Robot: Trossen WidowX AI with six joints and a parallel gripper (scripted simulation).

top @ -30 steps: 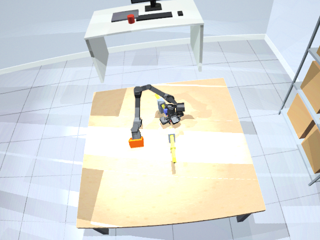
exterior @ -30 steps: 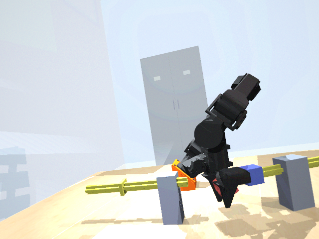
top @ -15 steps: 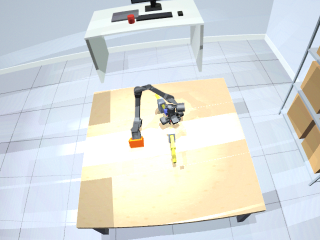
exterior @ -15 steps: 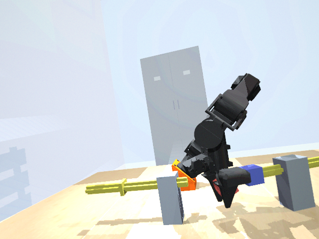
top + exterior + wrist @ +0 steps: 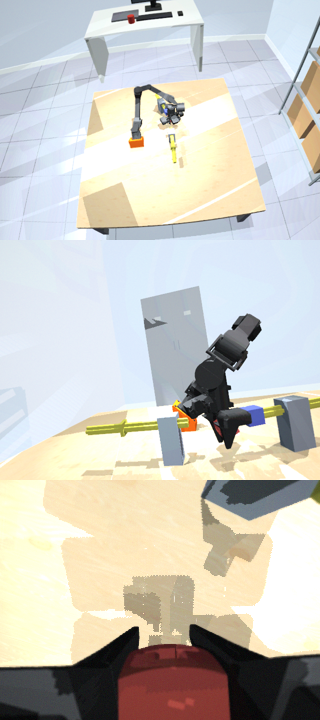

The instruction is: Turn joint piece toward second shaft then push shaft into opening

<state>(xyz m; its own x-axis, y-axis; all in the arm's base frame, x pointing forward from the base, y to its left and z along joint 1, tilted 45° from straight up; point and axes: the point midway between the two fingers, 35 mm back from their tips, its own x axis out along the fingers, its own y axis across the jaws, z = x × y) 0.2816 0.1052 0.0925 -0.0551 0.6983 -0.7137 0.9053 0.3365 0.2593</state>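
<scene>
The red joint piece is 50 mm above my gripper tip, 10 mm to the left of it and 10 mm behind it.
</scene>
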